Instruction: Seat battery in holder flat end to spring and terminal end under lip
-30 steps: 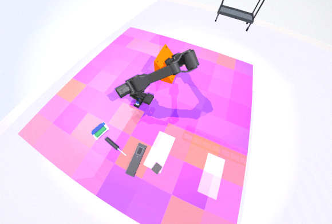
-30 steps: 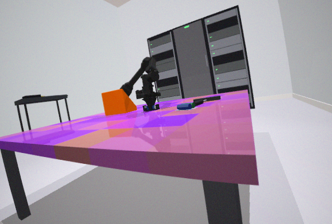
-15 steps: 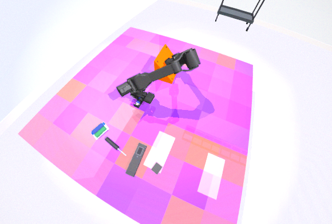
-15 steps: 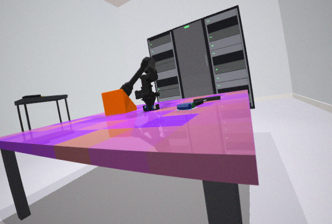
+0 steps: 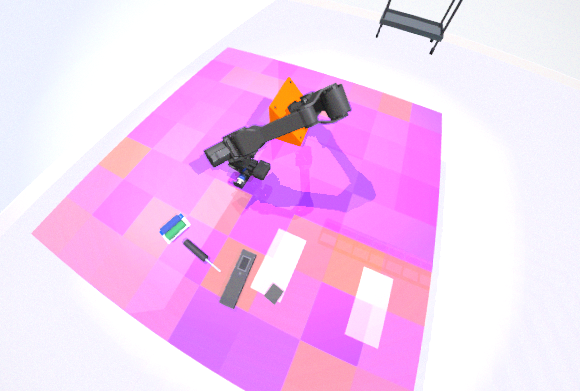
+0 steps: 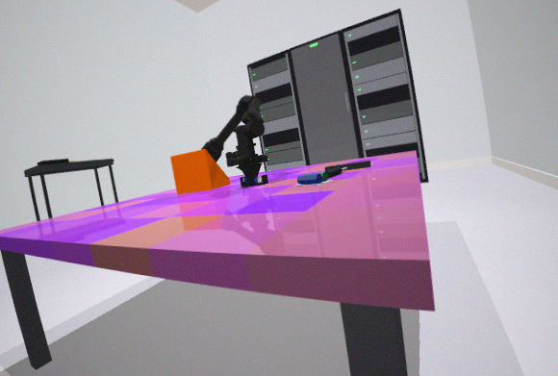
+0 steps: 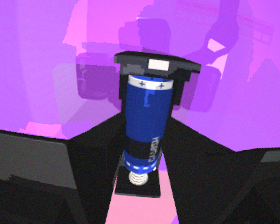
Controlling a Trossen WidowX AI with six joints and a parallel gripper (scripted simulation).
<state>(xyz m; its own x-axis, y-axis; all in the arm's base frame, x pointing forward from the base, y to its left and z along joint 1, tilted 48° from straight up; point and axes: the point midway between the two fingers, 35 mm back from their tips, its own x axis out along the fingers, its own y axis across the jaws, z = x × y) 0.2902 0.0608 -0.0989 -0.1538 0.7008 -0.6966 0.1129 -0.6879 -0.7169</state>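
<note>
My gripper tip is 1 cm below the battery. Round my gripper tip: white tray 29 cm ahead, 8 cm to the right; grey remote 30 cm ahead, 19 cm to the left, 1 cm above; screwdriver 31 cm ahead, 7 cm to the left.
</note>
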